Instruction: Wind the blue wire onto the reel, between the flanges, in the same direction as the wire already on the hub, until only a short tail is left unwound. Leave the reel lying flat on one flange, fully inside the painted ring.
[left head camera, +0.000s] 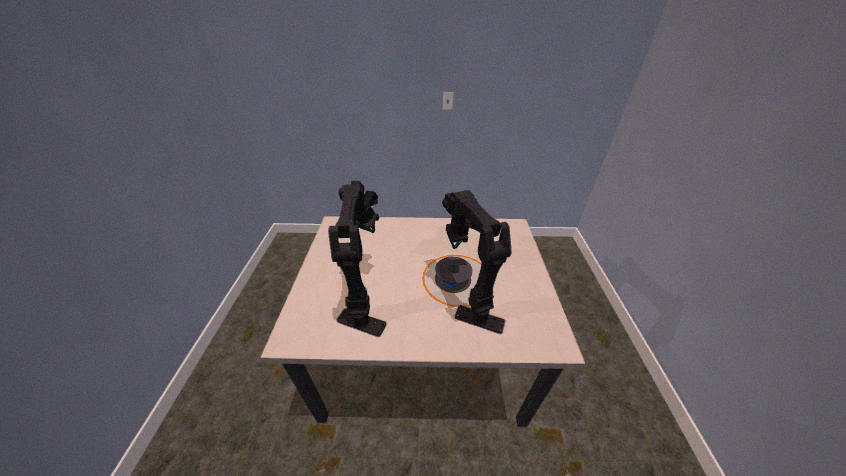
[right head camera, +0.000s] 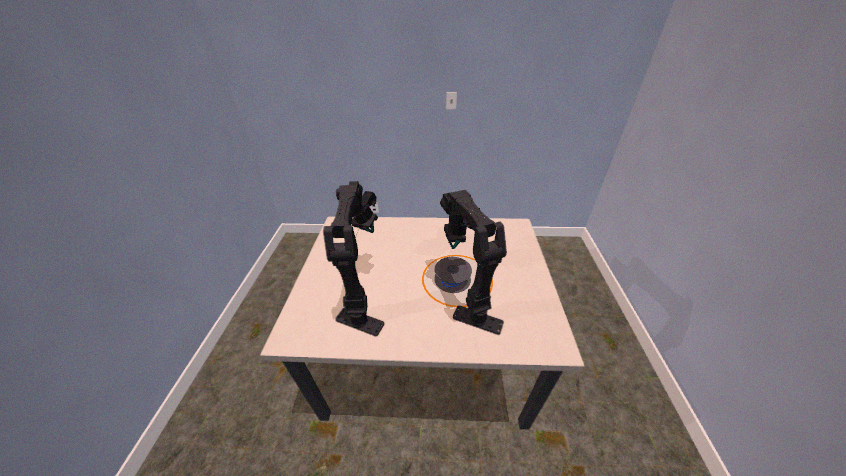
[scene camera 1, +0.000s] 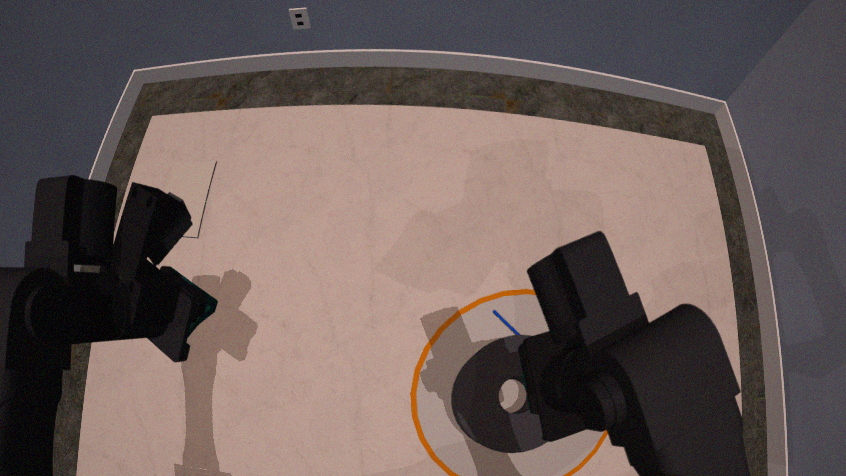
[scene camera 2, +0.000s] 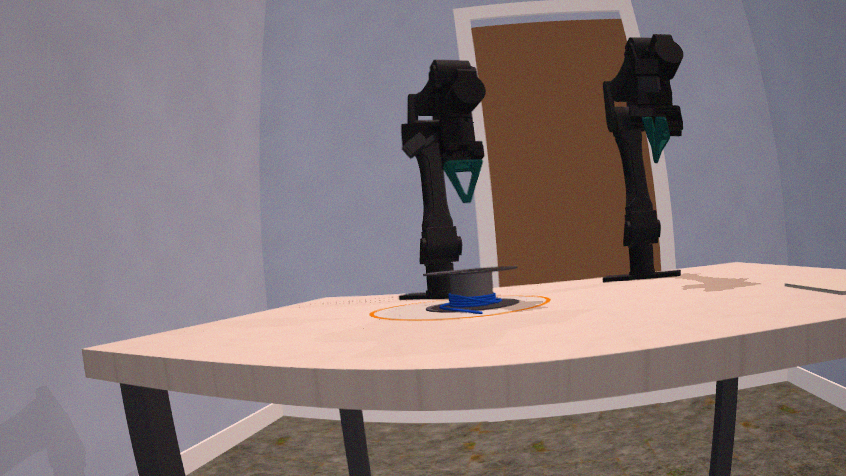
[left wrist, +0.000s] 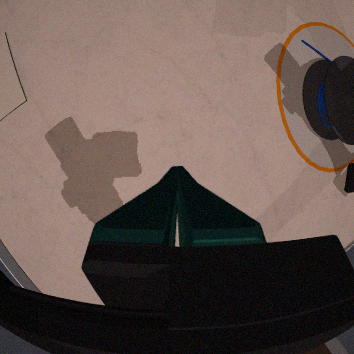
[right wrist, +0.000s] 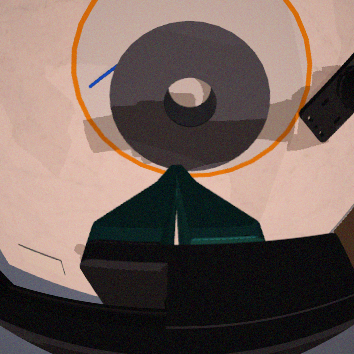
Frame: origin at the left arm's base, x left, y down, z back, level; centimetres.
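Where they show: left gripper, fingertip midpoint: (left head camera: 374, 231) (right head camera: 373, 231) (scene camera 1: 214, 305) (scene camera 2: 655, 161) (left wrist: 176, 175); right gripper, fingertip midpoint: (left head camera: 454, 248) (right head camera: 453, 248) (scene camera 1: 538, 384) (scene camera 2: 466, 202) (right wrist: 175, 173); left arm's base, link origin: (left head camera: 361, 322) (right head camera: 359, 322) (scene camera 2: 642, 278); right arm's base, link origin: (left head camera: 479, 319) (right head camera: 477, 320) (scene camera 2: 441, 297) (right wrist: 349, 85).
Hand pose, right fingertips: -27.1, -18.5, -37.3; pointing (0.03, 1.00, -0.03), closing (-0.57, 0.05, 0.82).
Things, the pixels of their top centre, and the offset from my right fingertips, as dx, dy, dz. "spot": a spot on its surface instead. Level surfaces: height alone.
- dark grey reel, top centre: (right wrist: 189, 102) (scene camera 1: 518, 394) (scene camera 2: 470, 270) (right head camera: 453, 269) (left head camera: 453, 269) -0.7, +12.0, +0.6
- blue wire, surface spot: (scene camera 2: 473, 300) spot: +1.6, +17.0, -3.6
- light table, surface height: dy +18.5
The dark grey reel (left head camera: 453, 267) (right head camera: 453, 267) (scene camera 1: 479, 408) (scene camera 2: 471, 282) (right wrist: 190, 50) lies flat on one flange inside the orange painted ring (scene camera 1: 414, 390) (scene camera 2: 378, 318) (left wrist: 279, 90) (right wrist: 75, 65). The blue wire (scene camera 2: 473, 300) (left wrist: 322, 105) is wound low on the hub between the flanges. A short straight tail of wire (scene camera 1: 506, 322) (left wrist: 316, 50) (right wrist: 102, 76) sticks out past the flange, inside the ring. My right gripper (scene camera 2: 467, 201) (right wrist: 175, 173) is shut and empty, above the reel and apart from it. My left gripper (scene camera 2: 656, 161) (left wrist: 176, 175) is shut and empty, high above the table, well away from the reel.
The light table (left head camera: 402, 343) (scene camera 2: 295, 349) carries both arm bases (left head camera: 362, 323) (left head camera: 480, 320). A thin dark line shows on the table beyond the left arm in scene camera 1. Arm shadows fall across the table and the reel. A wall outlet (left head camera: 448, 100) is on the back wall.
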